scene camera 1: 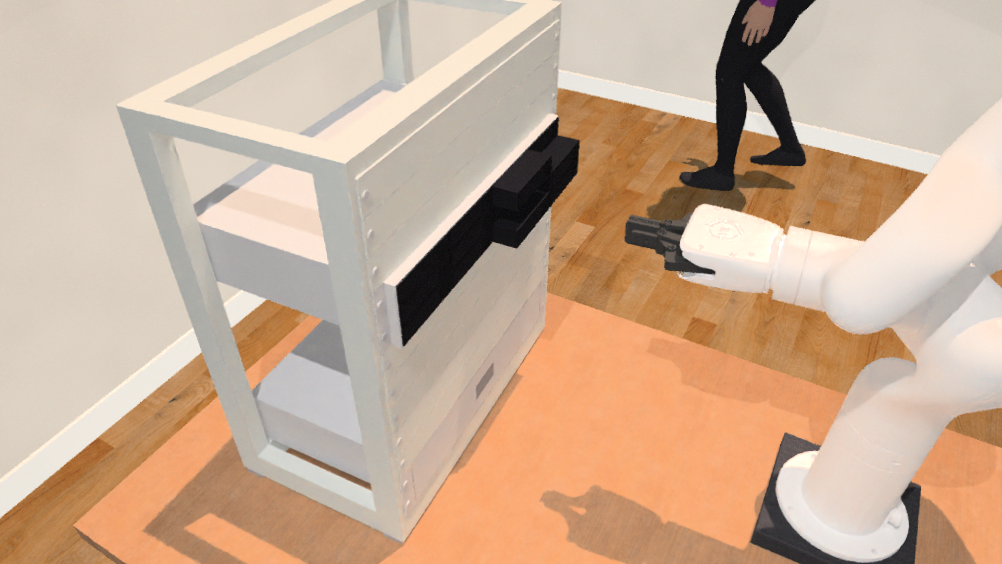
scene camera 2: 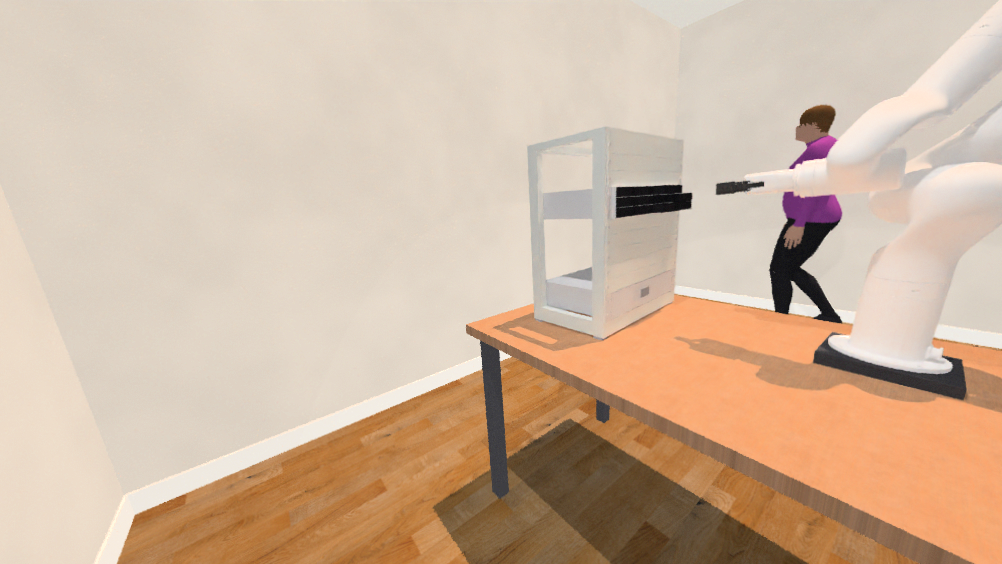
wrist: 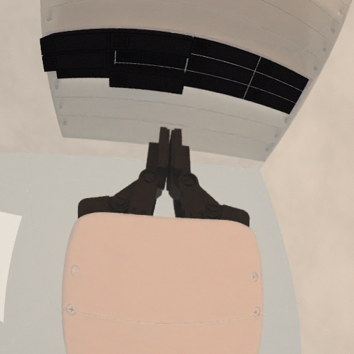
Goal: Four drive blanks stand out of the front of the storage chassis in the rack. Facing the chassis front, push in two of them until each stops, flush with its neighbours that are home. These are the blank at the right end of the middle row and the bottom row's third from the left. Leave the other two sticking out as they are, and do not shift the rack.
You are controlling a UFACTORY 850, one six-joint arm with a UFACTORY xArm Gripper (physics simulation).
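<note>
The rack (scene camera 1: 361,350) (scene camera 2: 598,266) holds a storage chassis with black drive blanks. The wrist view is upside down, so the chassis's right end is at its left. The middle row's right-end blank (scene camera 1: 566,158) (wrist: 75,62) sticks out. The bottom row's third blank (scene camera 1: 529,227) (wrist: 150,42) also sticks out. The top row's third (scene camera 1: 522,185) (wrist: 145,83) and the bottom row's right-end blank (wrist: 75,43) stand out too. The two left columns look flush. My gripper (scene camera 1: 628,229) (scene camera 2: 718,187) (wrist: 168,140) is shut and empty, apart from the chassis, in front of its right half.
The rack stands on the orange table (scene camera 1: 596,392) (scene camera 2: 876,448). A lower panel with a grey tab (scene camera 1: 485,380) (scene camera 2: 644,292) is below the chassis. A person (scene camera 1: 732,105) (scene camera 2: 816,203) stands behind the table. Pale panels cover the rack front above and below the blanks.
</note>
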